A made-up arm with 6 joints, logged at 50 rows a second.
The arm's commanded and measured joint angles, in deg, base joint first. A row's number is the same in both.
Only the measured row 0 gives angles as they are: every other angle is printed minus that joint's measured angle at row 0.
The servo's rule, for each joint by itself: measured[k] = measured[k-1] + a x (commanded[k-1-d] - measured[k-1]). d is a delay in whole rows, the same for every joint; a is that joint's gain. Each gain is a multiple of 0.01, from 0.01 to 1. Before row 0 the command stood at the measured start. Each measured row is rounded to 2 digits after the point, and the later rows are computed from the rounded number. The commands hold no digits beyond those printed.
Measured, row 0:
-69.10 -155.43 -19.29 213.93 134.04 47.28
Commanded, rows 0 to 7:
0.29 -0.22 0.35 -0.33 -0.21 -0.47
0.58 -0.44 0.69 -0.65 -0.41 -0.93
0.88 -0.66 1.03 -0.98 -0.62 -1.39
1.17 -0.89 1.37 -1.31 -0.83 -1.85
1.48 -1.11 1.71 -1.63 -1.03 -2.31
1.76 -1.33 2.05 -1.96 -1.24 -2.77
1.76 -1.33 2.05 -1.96 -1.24 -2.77
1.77 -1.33 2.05 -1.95 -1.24 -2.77
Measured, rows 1 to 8:
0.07 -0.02 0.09 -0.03 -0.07 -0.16
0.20 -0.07 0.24 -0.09 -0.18 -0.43
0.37 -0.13 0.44 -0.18 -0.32 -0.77
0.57 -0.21 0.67 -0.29 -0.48 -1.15
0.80 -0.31 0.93 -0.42 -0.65 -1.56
1.04 -0.42 1.21 -0.57 -0.83 -1.98
1.22 -0.52 1.42 -0.71 -0.96 -2.26
1.36 -0.61 1.58 -0.83 -1.05 -2.44
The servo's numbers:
d 0
a 0.25 0.11 0.25 0.10 0.31 0.35

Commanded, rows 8 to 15:
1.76 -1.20 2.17 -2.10 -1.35 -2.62
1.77 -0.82 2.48 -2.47 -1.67 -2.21
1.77 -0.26 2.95 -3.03 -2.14 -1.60
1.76 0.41 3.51 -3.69 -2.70 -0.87
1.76 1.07 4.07 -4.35 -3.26 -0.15
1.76 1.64 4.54 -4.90 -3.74 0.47
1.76 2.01 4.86 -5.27 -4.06 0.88
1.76 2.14 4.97 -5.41 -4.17 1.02
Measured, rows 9 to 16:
1.46 -0.67 1.73 -0.96 -1.14 -2.50
1.54 -0.69 1.92 -1.11 -1.30 -2.40
1.60 -0.64 2.18 -1.30 -1.56 -2.12
1.64 -0.52 2.51 -1.54 -1.91 -1.68
1.67 -0.35 2.90 -1.82 -2.33 -1.14
1.69 -0.13 3.31 -2.13 -2.77 -0.58
1.71 0.11 3.70 -2.44 -3.17 -0.07
1.72 0.33 4.02 -2.74 -3.48 0.31

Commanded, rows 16 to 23:
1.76 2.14 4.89 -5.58 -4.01 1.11
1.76 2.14 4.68 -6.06 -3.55 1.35
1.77 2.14 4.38 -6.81 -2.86 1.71
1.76 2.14 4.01 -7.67 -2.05 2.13
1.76 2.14 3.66 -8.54 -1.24 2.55
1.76 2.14 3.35 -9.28 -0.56 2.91
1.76 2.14 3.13 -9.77 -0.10 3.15
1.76 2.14 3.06 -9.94 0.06 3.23
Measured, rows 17 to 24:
1.73 0.53 4.24 -3.02 -3.64 0.59
1.74 0.71 4.35 -3.32 -3.61 0.86
1.75 0.87 4.36 -3.67 -3.38 1.16
1.75 1.01 4.27 -4.07 -2.97 1.50
1.75 1.13 4.12 -4.52 -2.43 1.87
1.75 1.24 3.93 -5.00 -1.85 2.23
1.75 1.34 3.73 -5.48 -1.31 2.55
1.75 1.43 3.56 -5.93 -0.89 2.79

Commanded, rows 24 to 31:
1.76 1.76 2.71 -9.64 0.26 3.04
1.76 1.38 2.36 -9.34 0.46 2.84
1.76 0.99 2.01 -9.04 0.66 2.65
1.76 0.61 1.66 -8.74 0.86 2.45
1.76 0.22 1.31 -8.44 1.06 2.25
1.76 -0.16 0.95 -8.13 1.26 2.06
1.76 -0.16 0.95 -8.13 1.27 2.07
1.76 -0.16 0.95 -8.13 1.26 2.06
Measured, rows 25 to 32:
1.75 1.47 3.35 -6.30 -0.53 2.88
1.75 1.46 3.10 -6.60 -0.22 2.87
1.75 1.41 2.83 -6.84 0.05 2.79
1.75 1.32 2.54 -7.03 0.30 2.67
1.75 1.20 2.23 -7.17 0.54 2.52
1.75 1.05 1.91 -7.27 0.76 2.36
1.75 0.92 1.67 -7.36 0.92 2.26
1.75 0.80 1.49 -7.44 1.03 2.19

